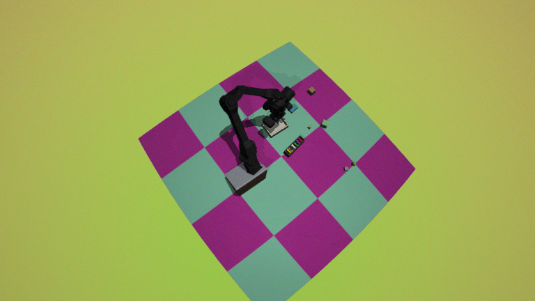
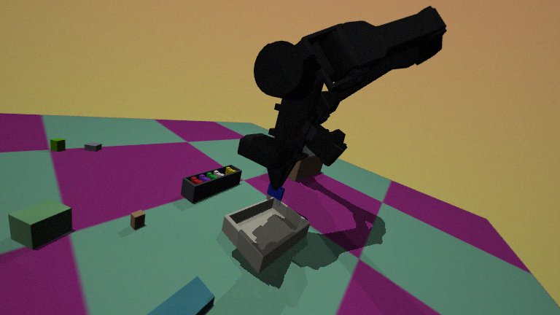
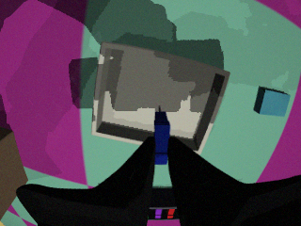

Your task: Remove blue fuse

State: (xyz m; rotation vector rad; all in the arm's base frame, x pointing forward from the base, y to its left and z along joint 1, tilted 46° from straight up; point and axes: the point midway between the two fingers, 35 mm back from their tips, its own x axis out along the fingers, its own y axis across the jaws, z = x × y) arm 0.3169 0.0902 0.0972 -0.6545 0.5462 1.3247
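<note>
The blue fuse lies 10 mm below my gripper tip. The rest, counted from my gripper tip: grey tray 90 mm below; then grey piece 490 mm to the right, 100 mm ahead, 90 mm below; then small tan cube 150 mm to the right, 140 mm ahead, 80 mm below.
</note>
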